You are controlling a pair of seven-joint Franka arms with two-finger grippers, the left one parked.
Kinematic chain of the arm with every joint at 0, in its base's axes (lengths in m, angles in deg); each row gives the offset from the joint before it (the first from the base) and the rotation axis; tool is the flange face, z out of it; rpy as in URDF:
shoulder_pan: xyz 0 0 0.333 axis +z
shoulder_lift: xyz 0 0 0 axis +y
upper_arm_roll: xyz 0 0 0.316 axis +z
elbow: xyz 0.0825 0 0 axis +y
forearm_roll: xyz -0.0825 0 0.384 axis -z
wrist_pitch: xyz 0 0 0 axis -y
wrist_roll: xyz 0.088 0 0 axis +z
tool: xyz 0 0 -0.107 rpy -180 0 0
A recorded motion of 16 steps. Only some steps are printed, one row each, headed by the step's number.
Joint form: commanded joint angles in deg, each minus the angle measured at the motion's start. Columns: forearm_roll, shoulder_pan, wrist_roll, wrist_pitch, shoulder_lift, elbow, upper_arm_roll.
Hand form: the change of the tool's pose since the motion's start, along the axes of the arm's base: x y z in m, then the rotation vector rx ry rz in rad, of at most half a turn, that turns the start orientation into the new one. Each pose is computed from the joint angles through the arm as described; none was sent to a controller.
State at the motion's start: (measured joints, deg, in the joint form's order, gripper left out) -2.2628 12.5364 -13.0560 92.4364 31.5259 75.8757 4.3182
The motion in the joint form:
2: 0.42 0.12 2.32 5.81 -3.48 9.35 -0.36
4: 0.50 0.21 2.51 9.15 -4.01 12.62 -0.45
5: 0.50 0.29 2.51 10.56 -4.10 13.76 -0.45
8: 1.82 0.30 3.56 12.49 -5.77 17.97 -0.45
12: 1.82 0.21 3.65 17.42 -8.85 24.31 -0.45
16: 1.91 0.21 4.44 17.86 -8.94 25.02 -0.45
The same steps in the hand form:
2: -0.0190 -0.0061 -0.0263 -0.0040 -0.0027 0.0370
4: -0.0240 -0.0070 -0.0420 -0.0037 -0.0135 0.0393
5: -0.0256 -0.0064 -0.0483 -0.0025 -0.0196 0.0398
8: -0.0382 -0.0110 -0.0595 -0.0219 -0.0152 0.0694
12: -0.0548 -0.0158 -0.0679 -0.0178 -0.0442 0.0692
16: -0.0571 -0.0164 -0.0717 -0.0166 -0.0413 0.0835

